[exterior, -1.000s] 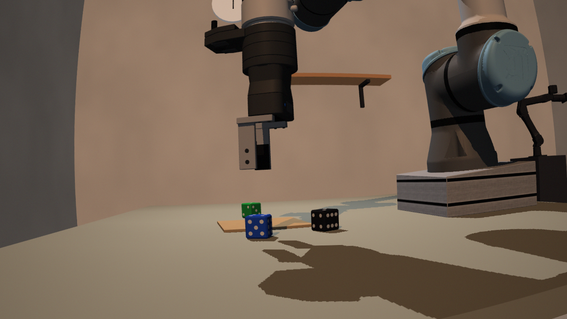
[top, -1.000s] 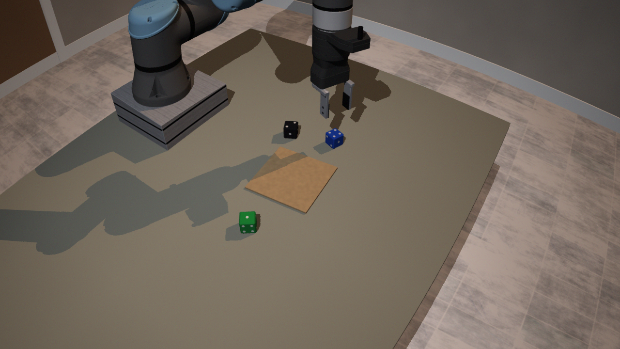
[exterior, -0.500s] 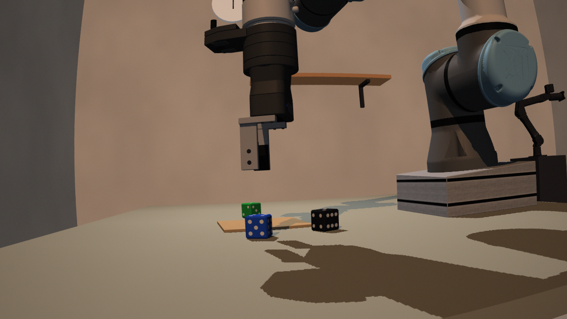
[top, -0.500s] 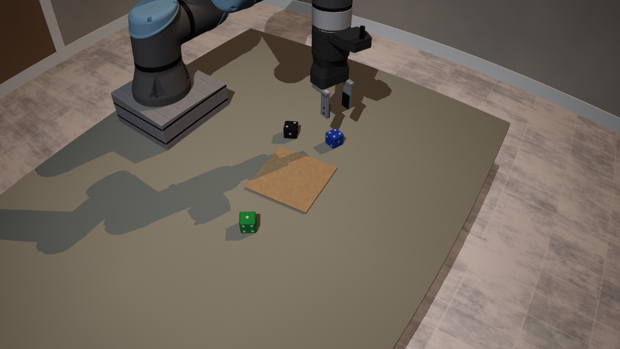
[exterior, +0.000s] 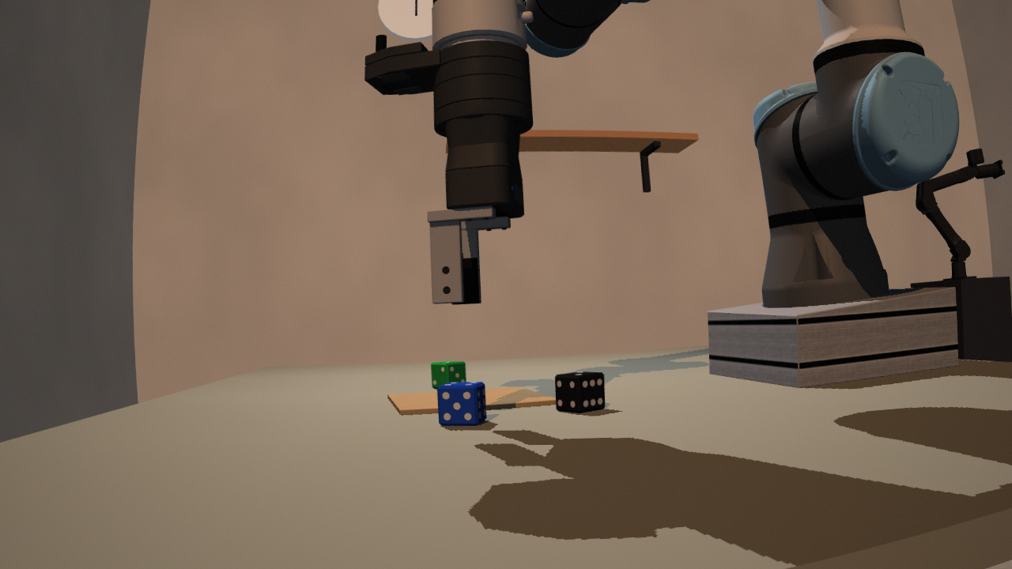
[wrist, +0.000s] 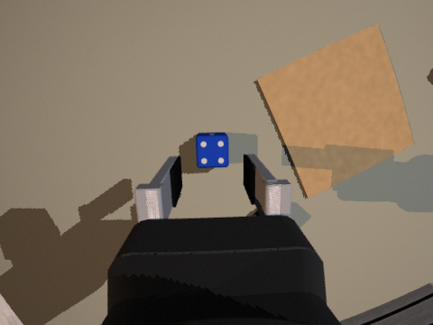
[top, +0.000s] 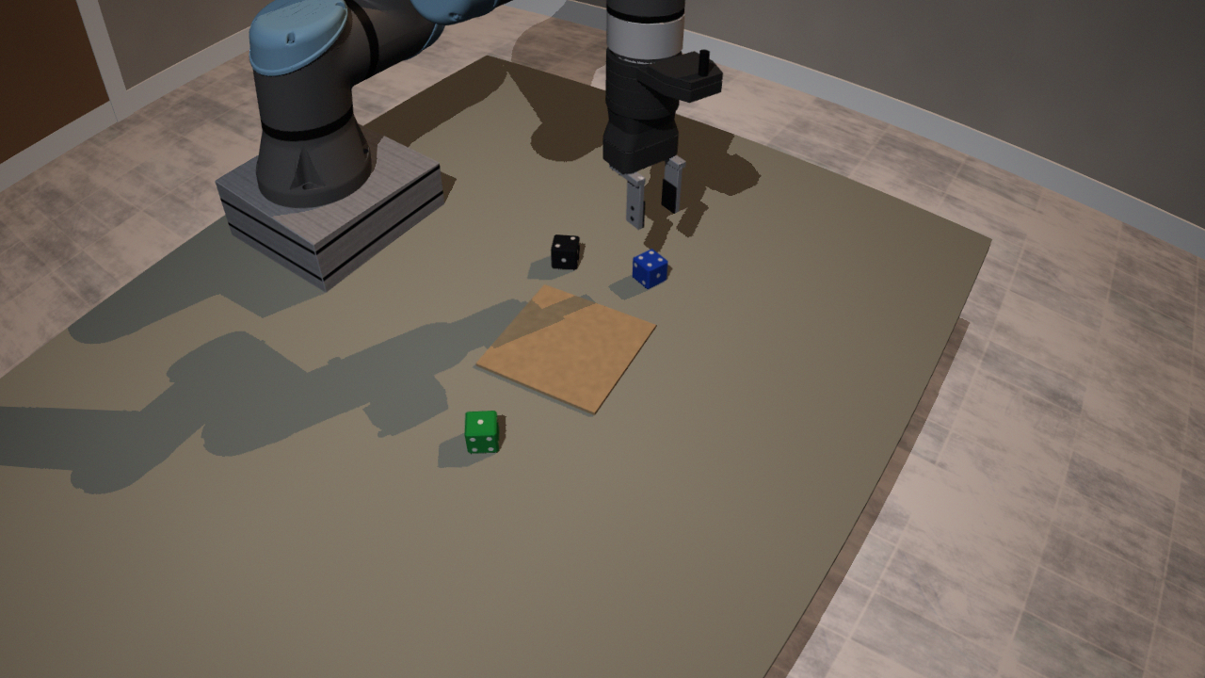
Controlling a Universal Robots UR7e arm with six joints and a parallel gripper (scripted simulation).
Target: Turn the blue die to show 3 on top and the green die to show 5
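Now: the blue die 90 mm below my hand. Round my hand: green die (290 mm to the right, 90 mm below, 10 mm behind); then brown mat (140 mm to the right, 110 mm below, 20 mm behind); then black die (100 mm behind, 90 mm below, 30 mm to the right).
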